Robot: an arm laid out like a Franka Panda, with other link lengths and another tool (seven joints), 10 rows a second.
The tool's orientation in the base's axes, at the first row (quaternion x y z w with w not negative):
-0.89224, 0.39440, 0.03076, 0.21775
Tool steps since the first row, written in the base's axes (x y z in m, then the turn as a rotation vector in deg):
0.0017, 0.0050, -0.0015, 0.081, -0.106, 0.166
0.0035, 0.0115, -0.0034, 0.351, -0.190, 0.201
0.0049, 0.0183, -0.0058, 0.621, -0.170, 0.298
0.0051, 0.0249, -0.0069, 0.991, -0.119, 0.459
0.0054, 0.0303, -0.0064, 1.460, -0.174, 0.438
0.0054, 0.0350, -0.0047, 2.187, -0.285, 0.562
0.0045, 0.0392, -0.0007, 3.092, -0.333, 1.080
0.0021, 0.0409, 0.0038, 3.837, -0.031, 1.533
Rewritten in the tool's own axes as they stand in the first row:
-0.0019, -0.0036, 0.0036, 0.091, -0.056, -0.184
-0.0048, -0.0081, 0.0082, 0.327, -0.212, -0.219
-0.0080, -0.0123, 0.0134, 0.476, -0.453, -0.267
-0.0121, -0.0159, 0.0171, 0.659, -0.807, -0.348
-0.0158, -0.0195, 0.0189, 1.024, -1.103, -0.297
-0.0194, -0.0230, 0.0193, 1.572, -1.604, -0.370
-0.0238, -0.0263, 0.0173, 2.109, -2.413, -0.752
-0.0277, -0.0272, 0.0137, 2.310, -3.292, -0.949

